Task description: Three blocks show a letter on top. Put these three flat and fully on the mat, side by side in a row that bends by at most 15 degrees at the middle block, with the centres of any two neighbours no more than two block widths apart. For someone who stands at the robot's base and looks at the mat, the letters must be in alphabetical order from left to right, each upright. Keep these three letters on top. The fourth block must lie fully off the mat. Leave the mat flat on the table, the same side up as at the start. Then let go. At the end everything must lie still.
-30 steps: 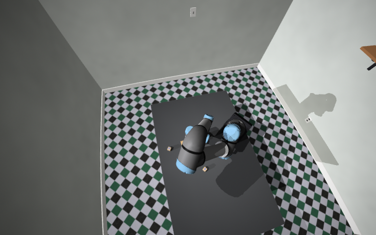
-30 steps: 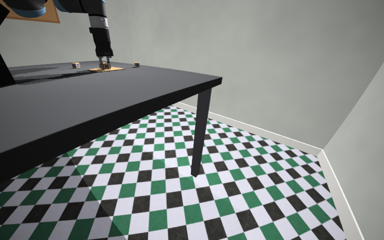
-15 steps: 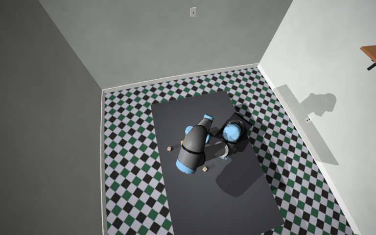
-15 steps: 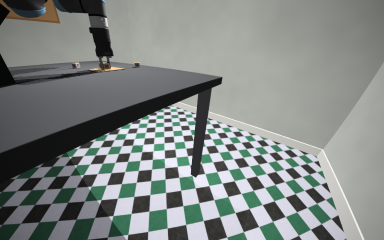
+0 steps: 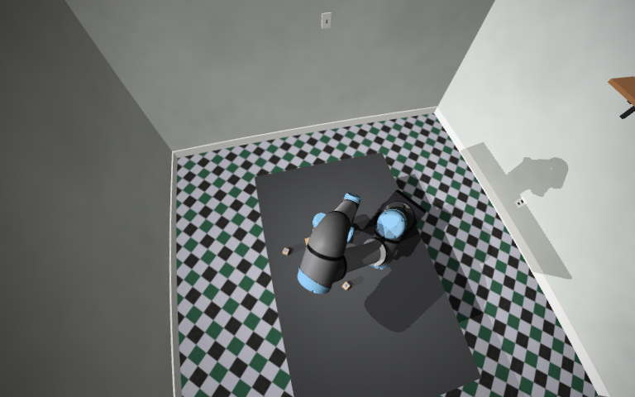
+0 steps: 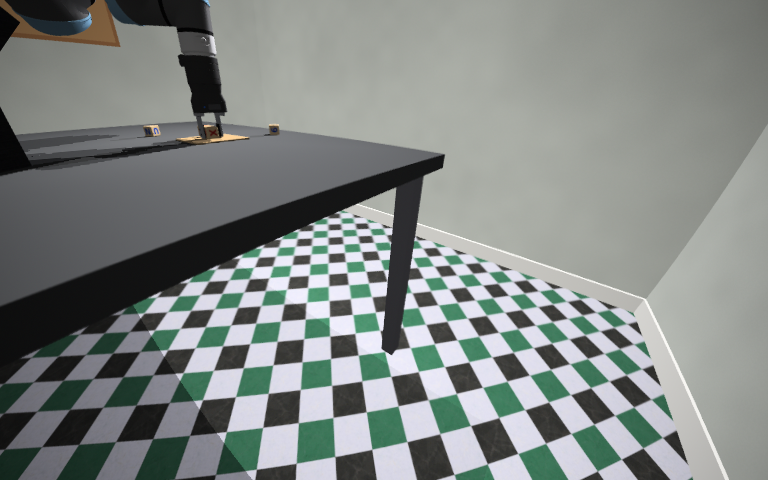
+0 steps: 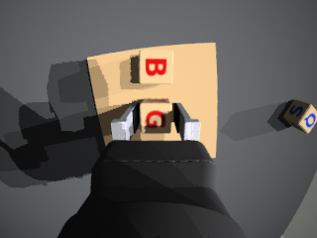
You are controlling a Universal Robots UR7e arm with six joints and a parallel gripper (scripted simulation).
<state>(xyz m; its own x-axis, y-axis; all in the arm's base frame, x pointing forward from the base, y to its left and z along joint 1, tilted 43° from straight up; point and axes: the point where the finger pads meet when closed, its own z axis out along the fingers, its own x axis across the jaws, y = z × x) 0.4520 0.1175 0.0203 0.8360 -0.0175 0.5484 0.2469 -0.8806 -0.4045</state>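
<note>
The G block is right at my hand. Round my hand: mat 2 cm below.
</note>
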